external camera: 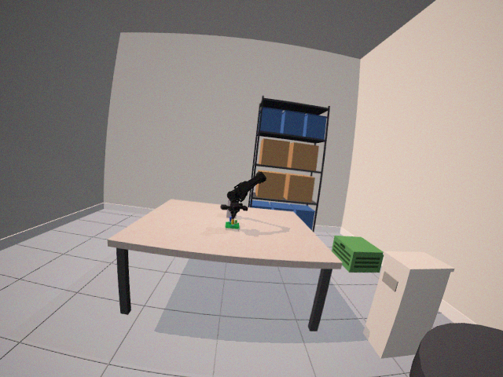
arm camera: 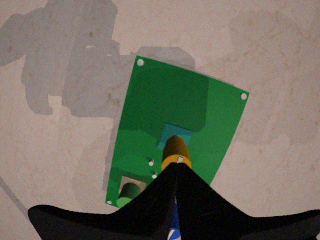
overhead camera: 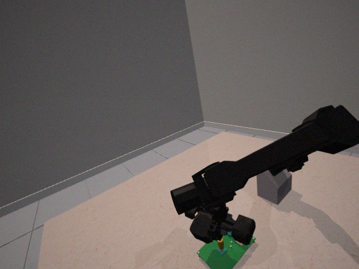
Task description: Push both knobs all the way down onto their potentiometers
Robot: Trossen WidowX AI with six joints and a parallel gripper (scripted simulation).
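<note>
My gripper tip is 60 mm past the blue knob, 20 mm to the left of it and 10 mm above it.
</note>
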